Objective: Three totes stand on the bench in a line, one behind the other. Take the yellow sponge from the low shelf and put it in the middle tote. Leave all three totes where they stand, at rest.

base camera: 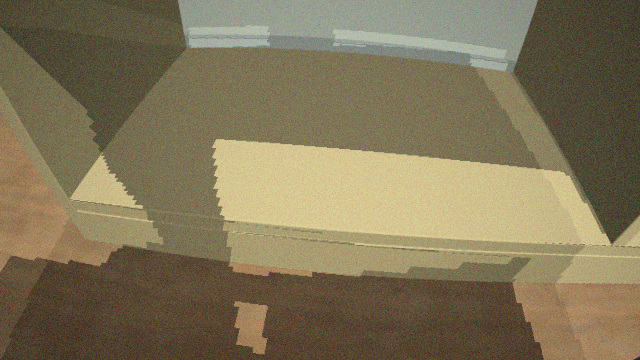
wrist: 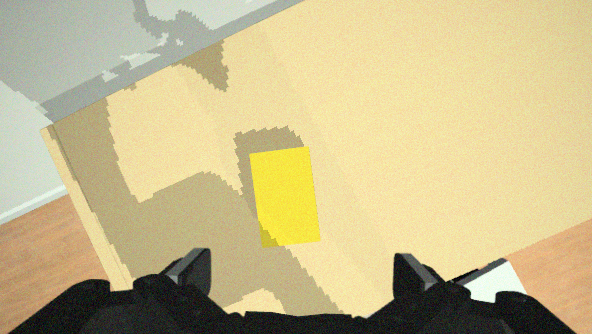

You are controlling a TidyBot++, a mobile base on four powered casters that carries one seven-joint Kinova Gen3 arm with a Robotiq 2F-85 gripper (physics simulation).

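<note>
The yellow sponge lies flat on a pale wooden surface, which looks like the low shelf, near the middle of the wrist view. My gripper is open and empty, its fingers wide apart at the bottom of the wrist view. It hangs above the surface, with the sponge showing beyond the fingertips and between their lines. The sponge and the gripper do not show in the base camera view. The three totes do not show in either view.
In the base camera view a pale wooden board lies low between a left side panel and a right side panel, before a grey wall. A white object shows behind the right finger. Wooden floor borders the surface.
</note>
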